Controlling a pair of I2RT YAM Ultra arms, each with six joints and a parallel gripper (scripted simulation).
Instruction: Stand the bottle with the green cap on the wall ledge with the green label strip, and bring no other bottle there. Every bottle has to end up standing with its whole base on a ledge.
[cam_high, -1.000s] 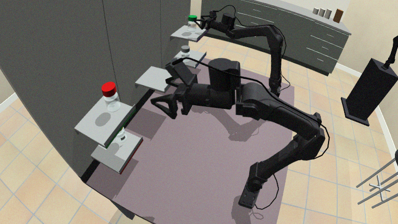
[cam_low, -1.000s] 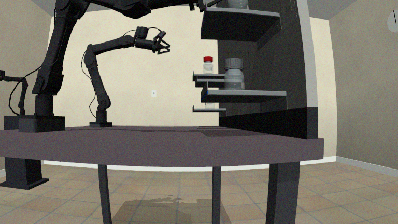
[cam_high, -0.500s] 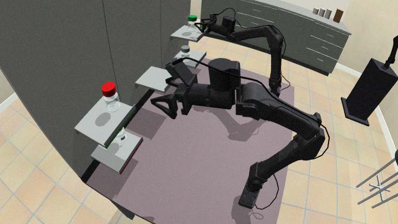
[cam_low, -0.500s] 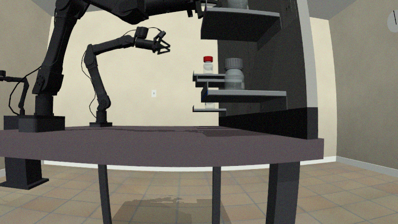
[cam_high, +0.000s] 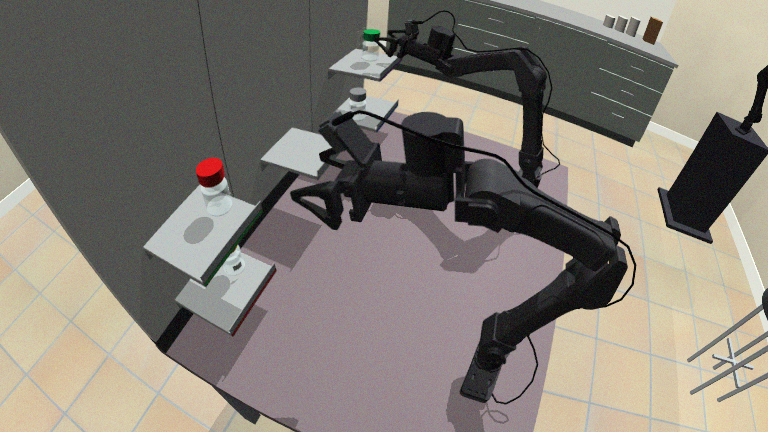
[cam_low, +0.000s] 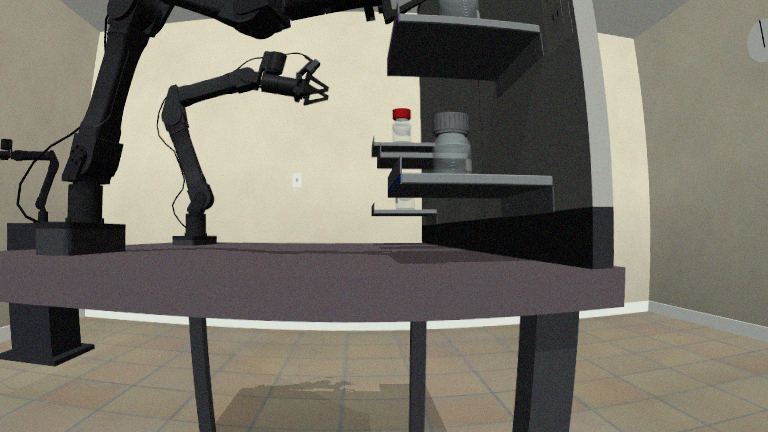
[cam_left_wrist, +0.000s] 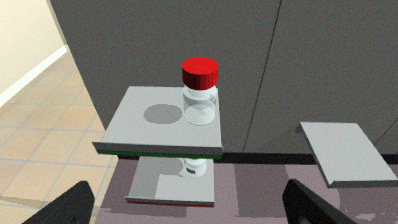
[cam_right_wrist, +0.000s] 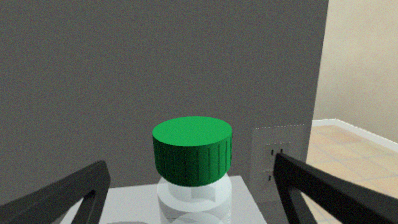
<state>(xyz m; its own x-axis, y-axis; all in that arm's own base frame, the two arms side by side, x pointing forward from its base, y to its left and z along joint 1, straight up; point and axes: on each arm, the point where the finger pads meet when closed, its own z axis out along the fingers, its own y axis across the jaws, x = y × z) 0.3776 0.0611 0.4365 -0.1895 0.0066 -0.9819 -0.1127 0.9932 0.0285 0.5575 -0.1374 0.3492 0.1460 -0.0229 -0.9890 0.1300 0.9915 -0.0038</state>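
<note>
Now: the green-capped bottle 4 cm ahead of my right hand, 1 cm to the right of it and 5 cm below it. The rest, counted from my right hand: grey-capped bottle (4 cm ahead, 8 cm to the left, 24 cm below); red-capped bottle (5 cm ahead, 76 cm to the left, 5 cm below).
</note>
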